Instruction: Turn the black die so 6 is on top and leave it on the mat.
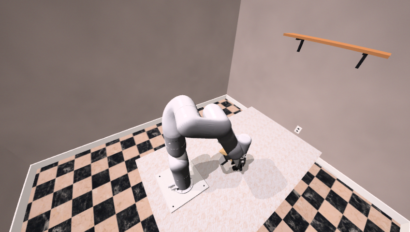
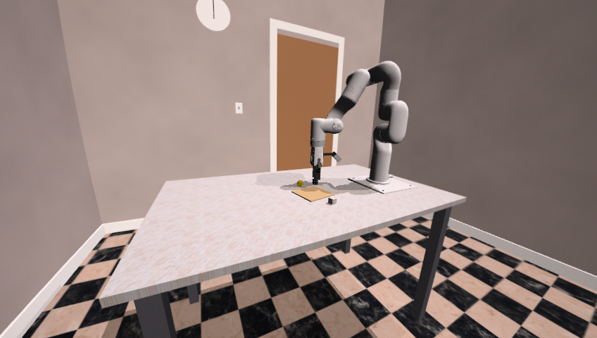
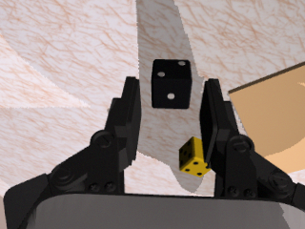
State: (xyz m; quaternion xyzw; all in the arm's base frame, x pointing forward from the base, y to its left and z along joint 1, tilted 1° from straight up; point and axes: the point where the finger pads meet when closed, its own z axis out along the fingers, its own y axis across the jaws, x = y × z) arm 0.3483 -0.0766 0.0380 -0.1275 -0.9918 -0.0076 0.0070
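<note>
Right now my hand is 4 cm above the black die. Round my hand: white die 25 cm to the left, 5 cm ahead, 4 cm below; then tan mat 12 cm to the left, 8 cm ahead, 5 cm below; then yellow die 9 cm ahead, 4 cm below.
</note>
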